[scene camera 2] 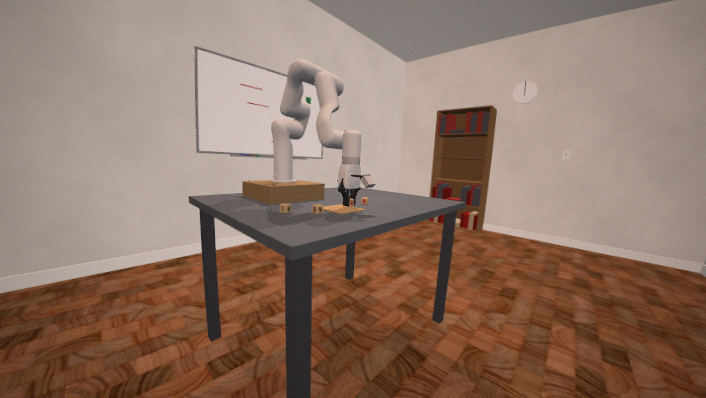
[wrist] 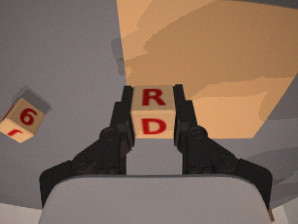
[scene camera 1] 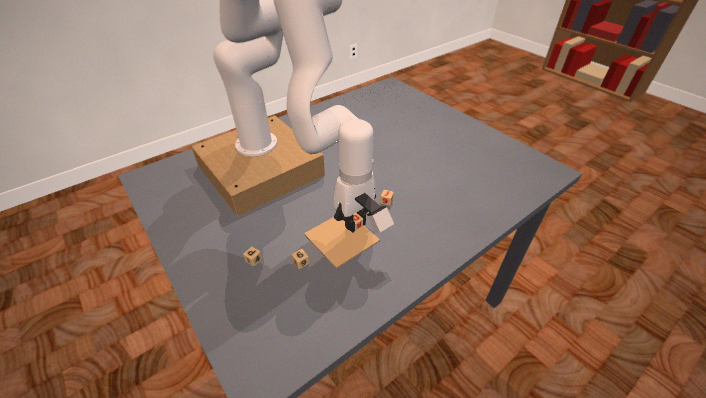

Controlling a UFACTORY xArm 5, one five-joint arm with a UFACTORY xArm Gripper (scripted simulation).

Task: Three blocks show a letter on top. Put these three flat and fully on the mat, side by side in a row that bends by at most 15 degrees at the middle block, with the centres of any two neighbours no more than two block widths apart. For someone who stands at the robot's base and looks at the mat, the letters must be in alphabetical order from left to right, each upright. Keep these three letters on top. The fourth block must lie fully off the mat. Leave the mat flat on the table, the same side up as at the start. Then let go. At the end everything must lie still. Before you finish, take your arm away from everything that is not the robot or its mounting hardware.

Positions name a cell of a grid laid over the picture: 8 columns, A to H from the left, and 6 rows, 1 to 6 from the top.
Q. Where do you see a tan mat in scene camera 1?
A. D4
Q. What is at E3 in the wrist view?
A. A wooden block.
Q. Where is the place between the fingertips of my gripper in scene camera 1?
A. At E4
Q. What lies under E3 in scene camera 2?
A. My gripper.
